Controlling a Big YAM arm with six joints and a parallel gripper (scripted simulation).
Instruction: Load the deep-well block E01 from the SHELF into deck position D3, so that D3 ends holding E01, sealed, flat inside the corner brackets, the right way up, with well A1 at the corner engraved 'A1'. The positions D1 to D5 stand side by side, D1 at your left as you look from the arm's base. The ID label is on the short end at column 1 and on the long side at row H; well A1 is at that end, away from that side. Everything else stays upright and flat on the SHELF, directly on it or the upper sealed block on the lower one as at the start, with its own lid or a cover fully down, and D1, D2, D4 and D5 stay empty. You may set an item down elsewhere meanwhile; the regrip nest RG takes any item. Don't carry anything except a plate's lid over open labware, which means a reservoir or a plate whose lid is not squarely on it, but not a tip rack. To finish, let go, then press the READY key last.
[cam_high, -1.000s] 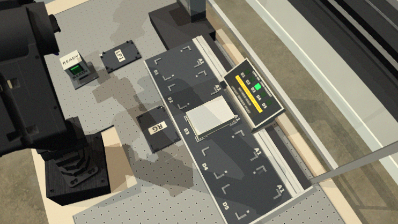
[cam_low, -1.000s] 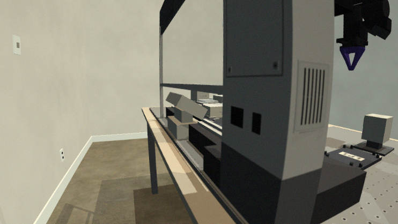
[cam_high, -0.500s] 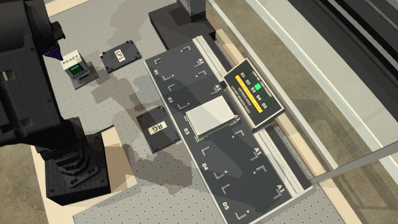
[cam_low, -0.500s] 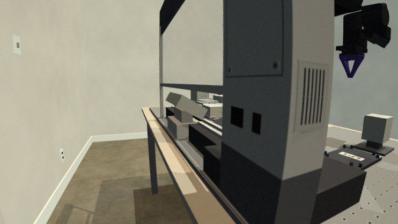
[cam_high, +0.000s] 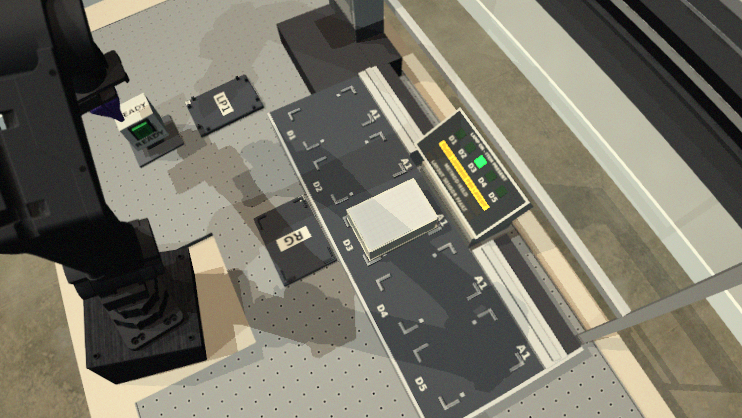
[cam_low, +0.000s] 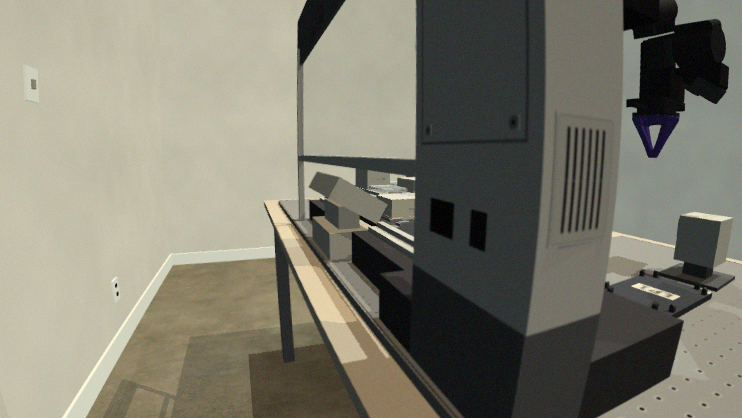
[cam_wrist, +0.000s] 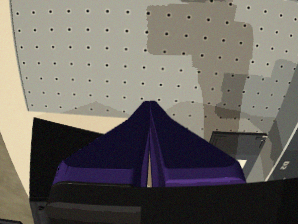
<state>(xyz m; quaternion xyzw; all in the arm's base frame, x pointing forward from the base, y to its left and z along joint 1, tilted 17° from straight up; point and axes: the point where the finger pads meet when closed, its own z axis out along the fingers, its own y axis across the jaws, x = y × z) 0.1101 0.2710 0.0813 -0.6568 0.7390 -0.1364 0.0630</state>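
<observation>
Now: hand 120 mm above the ready key, 60 mm to the right of it and 10 mm short of it. The rest, counted from my hand: regrip nest RG (270 mm to the right, 200 mm below, 110 mm ahead); then deep-well block (380 mm to the right, 250 mm ahead, 130 mm below); then LP1 pad (200 mm below, 170 mm ahead, 70 mm to the left).
</observation>
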